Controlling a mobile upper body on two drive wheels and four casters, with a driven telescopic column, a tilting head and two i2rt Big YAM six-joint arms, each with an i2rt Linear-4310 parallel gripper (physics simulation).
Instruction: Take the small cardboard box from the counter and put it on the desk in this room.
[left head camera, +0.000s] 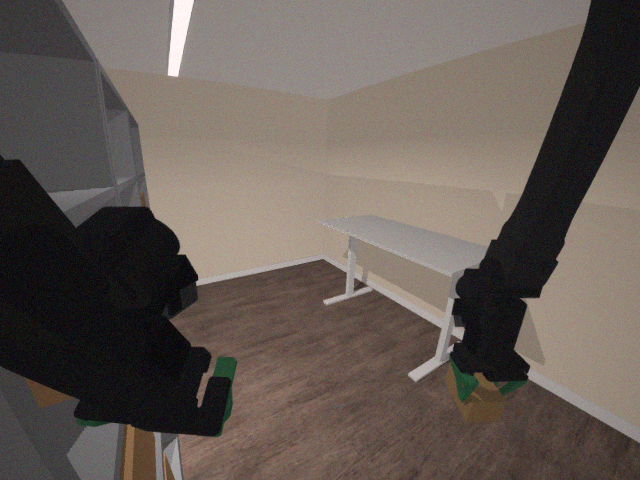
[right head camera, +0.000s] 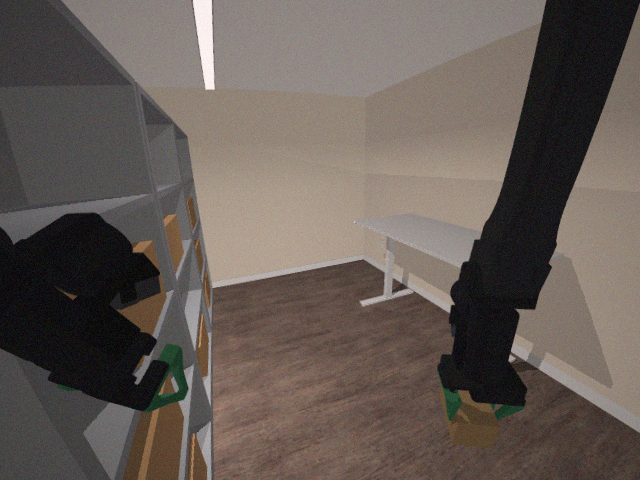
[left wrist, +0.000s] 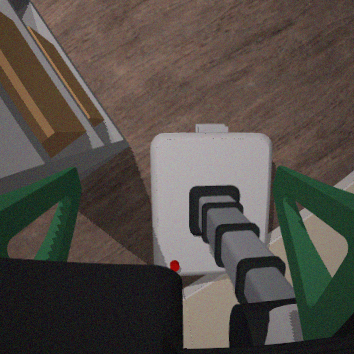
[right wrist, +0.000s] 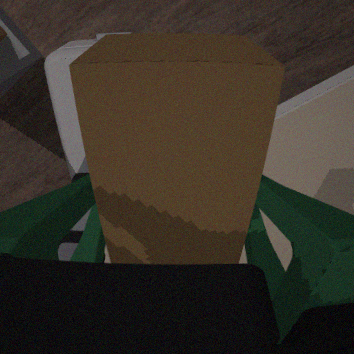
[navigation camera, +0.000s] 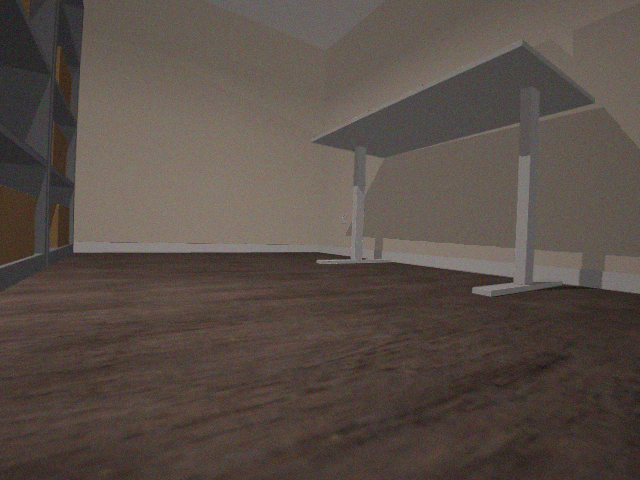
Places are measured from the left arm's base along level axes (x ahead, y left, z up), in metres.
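Pixels of known places: left gripper, fingertip midpoint: (left head camera: 190, 408) (right head camera: 156, 388) (left wrist: 176, 177); right gripper, fingertip midpoint: (left head camera: 476, 398) (right head camera: 469, 418) (right wrist: 174, 176).
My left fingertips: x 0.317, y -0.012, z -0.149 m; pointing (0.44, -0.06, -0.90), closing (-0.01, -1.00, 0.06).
Ahead of a thing's pixels: the offset from my left fingertips to its middle. "*": to the spot under its first point.
The small brown cardboard box @(dx +0.139, dy -0.439, dz -0.121 m) (left head camera: 481, 410) (right head camera: 473, 431) (right wrist: 180, 130) is held between the green fingers of my right gripper (left head camera: 485, 392) (right head camera: 475, 413) (right wrist: 174, 176), which is shut on it. The box hangs in the air, in front of the floor in both head views. My left gripper (left head camera: 157, 405) (right head camera: 121, 382) (left wrist: 176, 177) is wide open and empty, beside the shelf unit in the head views. The white desk (left head camera: 403, 240) (right head camera: 423, 235) (navigation camera: 439, 108) stands along the right wall, beyond the box. My right arm hides its near end in the right head view. The counter is not identifiable.
A grey shelf unit @(* dx +0.733, dy +0.680, dz +0.398 m) (left head camera: 106, 129) (right head camera: 146, 139) (navigation camera: 50, 155) stands close on the left, with several cardboard boxes (right head camera: 173, 242) (left wrist: 45, 100) (navigation camera: 15, 222) in it. The desk's white feet (left head camera: 429, 367) (navigation camera: 509, 288) reach out over the floor. My white base (left wrist: 175, 165) shows in the left wrist view.
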